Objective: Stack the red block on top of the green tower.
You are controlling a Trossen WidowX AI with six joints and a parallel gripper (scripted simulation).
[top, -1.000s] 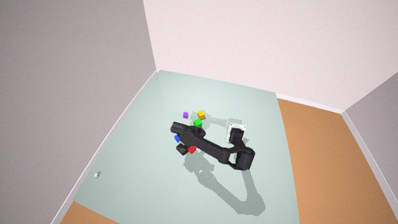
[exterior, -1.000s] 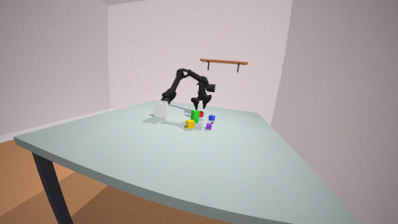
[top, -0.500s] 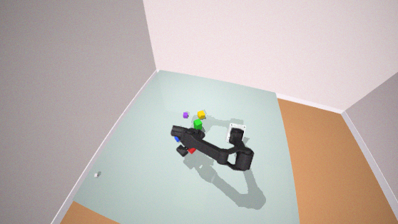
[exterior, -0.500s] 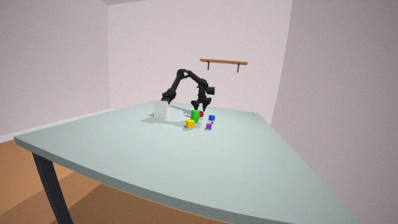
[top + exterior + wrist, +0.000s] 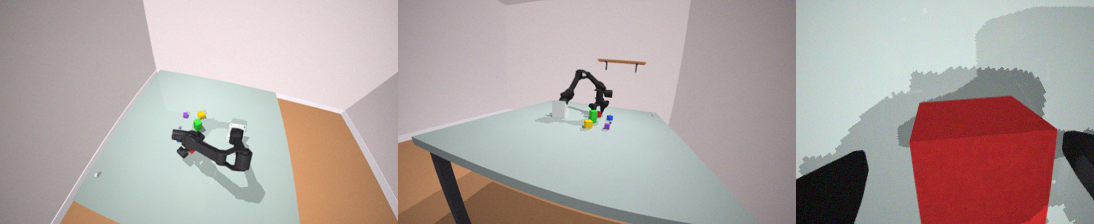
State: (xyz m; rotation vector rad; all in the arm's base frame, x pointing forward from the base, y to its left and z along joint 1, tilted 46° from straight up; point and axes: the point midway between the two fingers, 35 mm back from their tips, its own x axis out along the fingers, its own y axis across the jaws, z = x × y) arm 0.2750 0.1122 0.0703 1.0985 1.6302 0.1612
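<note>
My gripper tip is 10 cm short of the blue block and 6 cm to the left of it. The rest, counted from my gripper tip: yellow block: 3 cm behind, 28 cm to the right, 1 cm above; purple block: 9 cm ahead, 26 cm to the right; red block: 1 cm above.
</note>
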